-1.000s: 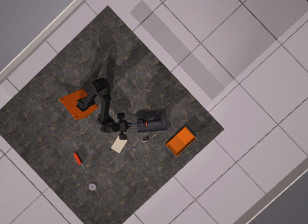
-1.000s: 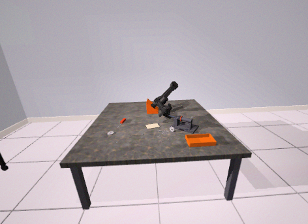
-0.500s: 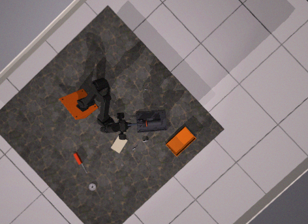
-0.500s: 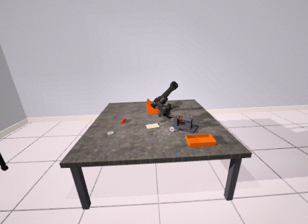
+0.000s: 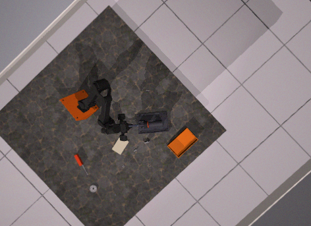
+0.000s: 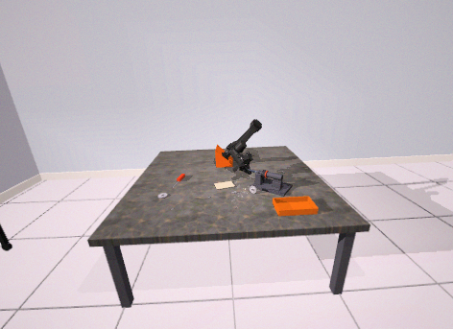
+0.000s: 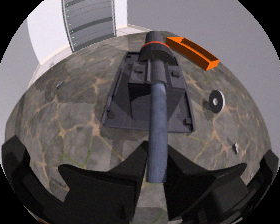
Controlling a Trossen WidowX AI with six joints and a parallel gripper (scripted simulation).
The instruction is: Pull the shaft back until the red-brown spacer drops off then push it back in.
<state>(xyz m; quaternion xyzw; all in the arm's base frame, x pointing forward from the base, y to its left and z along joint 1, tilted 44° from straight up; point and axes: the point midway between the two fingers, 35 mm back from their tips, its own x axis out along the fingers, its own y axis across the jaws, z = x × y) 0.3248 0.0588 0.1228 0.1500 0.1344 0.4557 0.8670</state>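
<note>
My gripper tip is now 30 mm short of the blue-grey shaft, 30 mm to the right of it and 30 mm below it. Round my gripper tip: beige card: 40 mm ahead, 180 mm to the right, 50 mm below; then red-brown spacer: 80 mm ahead, 90 mm to the left, 20 mm above; then small grey part: 160 mm ahead, 20 mm to the right, 30 mm below.
</note>
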